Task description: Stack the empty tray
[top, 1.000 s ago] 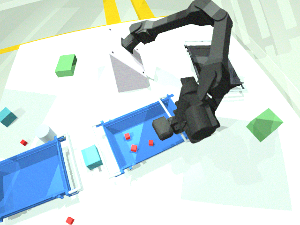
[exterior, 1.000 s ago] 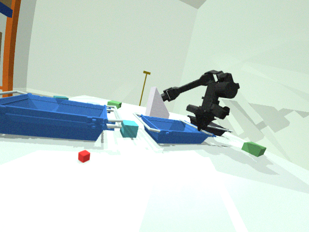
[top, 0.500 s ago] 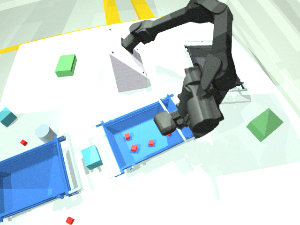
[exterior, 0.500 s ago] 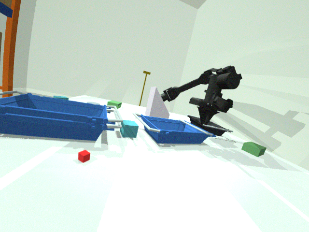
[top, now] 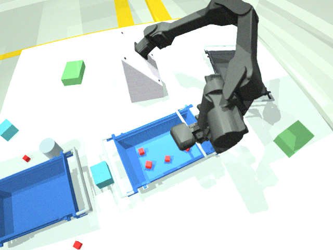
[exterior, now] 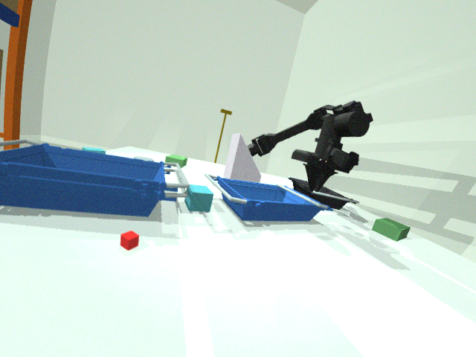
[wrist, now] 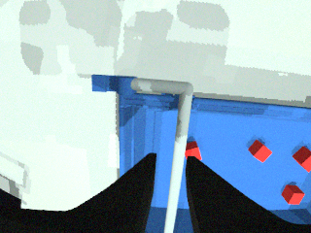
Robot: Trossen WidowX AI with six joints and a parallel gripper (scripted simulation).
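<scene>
Right now my gripper tip is 32 cm past the black tray, 22 cm to the right of it and 4 cm above it. From my gripper tip the other things lie so: cylinder 48 cm to the right, 6 cm behind, 5 cm below.
</scene>
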